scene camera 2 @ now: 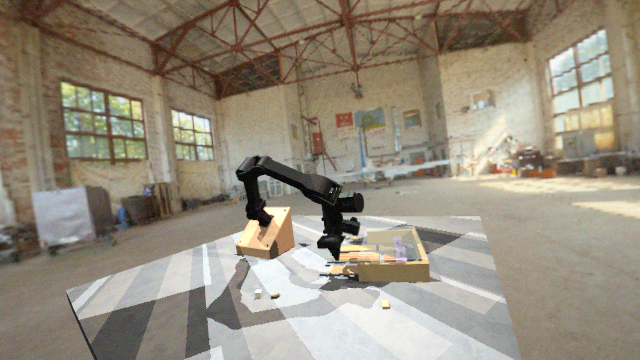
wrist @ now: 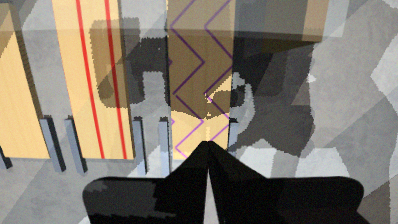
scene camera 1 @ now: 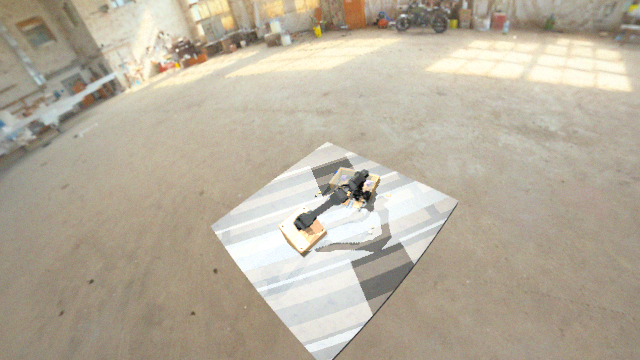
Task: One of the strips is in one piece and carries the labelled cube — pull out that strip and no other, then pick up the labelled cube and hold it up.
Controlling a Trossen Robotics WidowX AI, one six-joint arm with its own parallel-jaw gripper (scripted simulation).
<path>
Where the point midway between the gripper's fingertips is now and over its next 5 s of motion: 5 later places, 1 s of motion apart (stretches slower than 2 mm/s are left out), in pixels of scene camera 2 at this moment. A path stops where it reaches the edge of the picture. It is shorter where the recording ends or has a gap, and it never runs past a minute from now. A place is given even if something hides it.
The gripper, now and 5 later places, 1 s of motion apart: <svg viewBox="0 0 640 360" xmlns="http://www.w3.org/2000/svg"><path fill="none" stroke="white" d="M337 260L337 269L335 269L322 269L310 269L298 269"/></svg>
</path>
